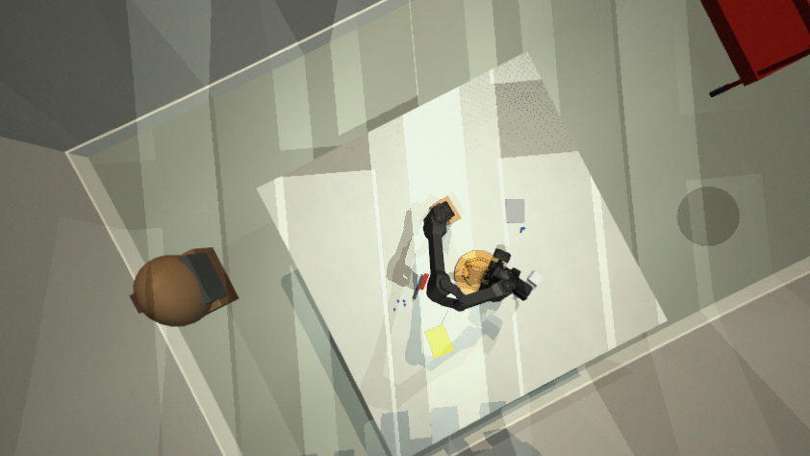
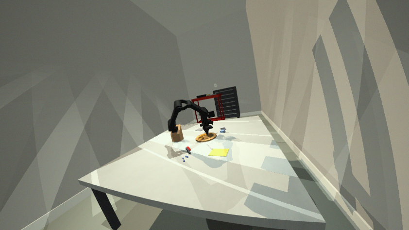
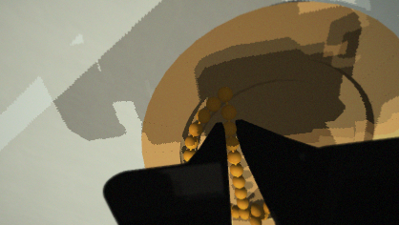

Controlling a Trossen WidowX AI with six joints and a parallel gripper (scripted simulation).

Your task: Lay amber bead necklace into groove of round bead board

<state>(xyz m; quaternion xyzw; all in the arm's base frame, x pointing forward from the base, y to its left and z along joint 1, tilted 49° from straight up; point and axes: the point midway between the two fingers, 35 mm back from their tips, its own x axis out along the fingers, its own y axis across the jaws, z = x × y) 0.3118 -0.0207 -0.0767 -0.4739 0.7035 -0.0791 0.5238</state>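
My gripper tip is 10 mm past the round bead board, 40 mm to the left of it and 10 mm above it. Round my gripper tip: grey square (150 mm behind, 230 mm to the left, 10 mm below); then light blue cube (140 mm ahead, 60 mm to the left, 10 mm below); then white cube (130 mm ahead, 150 mm to the left).
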